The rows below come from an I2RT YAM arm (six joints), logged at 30 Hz.
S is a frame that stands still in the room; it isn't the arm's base.
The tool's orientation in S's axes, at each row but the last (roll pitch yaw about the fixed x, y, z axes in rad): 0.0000 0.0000 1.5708; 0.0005 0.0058 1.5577; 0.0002 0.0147 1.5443; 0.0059 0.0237 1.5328; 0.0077 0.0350 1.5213
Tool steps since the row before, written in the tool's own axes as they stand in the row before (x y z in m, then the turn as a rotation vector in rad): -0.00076 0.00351 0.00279 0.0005 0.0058 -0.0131; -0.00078 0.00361 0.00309 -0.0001 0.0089 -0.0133; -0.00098 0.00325 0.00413 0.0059 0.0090 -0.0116; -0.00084 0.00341 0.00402 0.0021 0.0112 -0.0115; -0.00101 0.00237 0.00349 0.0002 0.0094 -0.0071
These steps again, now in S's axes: -0.00351 -0.00076 0.00279 -0.0058 0.0005 -0.0131; -0.00362 -0.00071 0.00310 -0.0089 -0.0001 -0.0133; -0.00327 -0.00083 0.00414 -0.0088 0.0060 -0.0117; -0.00341 -0.00061 0.00406 -0.0112 0.0023 -0.0115; -0.00238 -0.00077 0.00354 -0.0094 0.0004 -0.0070
